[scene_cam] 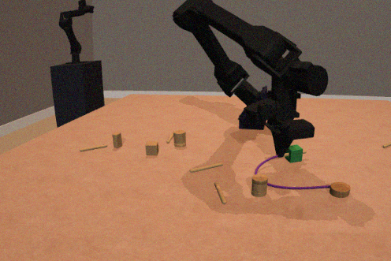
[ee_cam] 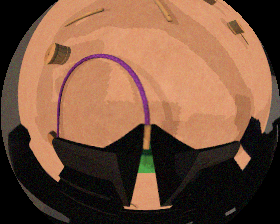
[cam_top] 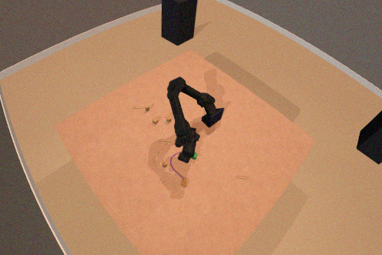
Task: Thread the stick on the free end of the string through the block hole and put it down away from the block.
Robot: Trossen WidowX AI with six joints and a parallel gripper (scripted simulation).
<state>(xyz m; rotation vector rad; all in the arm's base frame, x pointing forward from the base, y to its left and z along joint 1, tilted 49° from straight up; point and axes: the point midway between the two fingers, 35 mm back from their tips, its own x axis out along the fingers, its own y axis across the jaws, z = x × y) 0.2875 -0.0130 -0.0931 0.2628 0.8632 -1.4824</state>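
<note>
My gripper tip is 1 cm past the green block and 4 cm to the right of it. The rest, counted from my gripper tip: round wooden button (15 cm ahead, 11 cm to the left, 1 cm below); then wooden cylinder (14 cm ahead, 5 cm to the right); then wooden cube (3 cm behind, 31 cm to the right).
</note>
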